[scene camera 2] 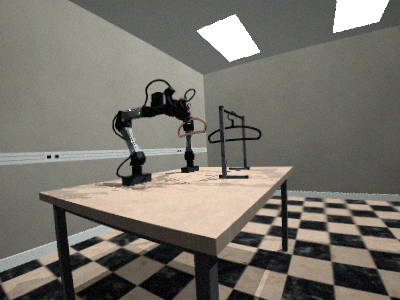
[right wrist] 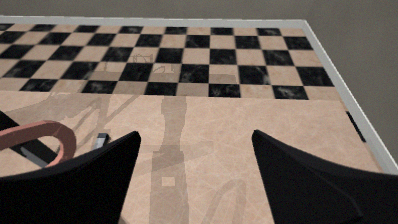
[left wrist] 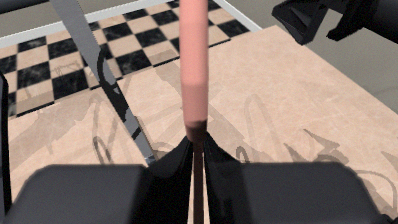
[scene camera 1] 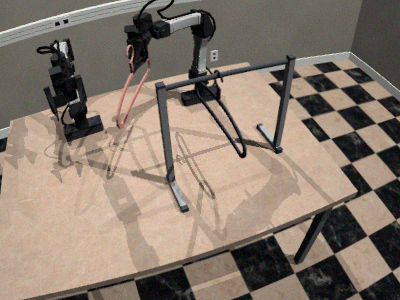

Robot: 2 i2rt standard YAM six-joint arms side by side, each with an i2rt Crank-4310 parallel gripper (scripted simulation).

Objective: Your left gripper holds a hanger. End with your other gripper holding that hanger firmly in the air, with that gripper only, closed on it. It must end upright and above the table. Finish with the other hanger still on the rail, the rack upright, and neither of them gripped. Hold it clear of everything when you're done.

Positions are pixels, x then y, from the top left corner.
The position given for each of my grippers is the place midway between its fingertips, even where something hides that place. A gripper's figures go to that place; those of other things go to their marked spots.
Labels:
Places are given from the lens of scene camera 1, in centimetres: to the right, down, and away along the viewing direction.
my right gripper [scene camera 1: 70,115]: -43, -11, 100
grey rack [scene camera 1: 161,88]: -12, -19, 97

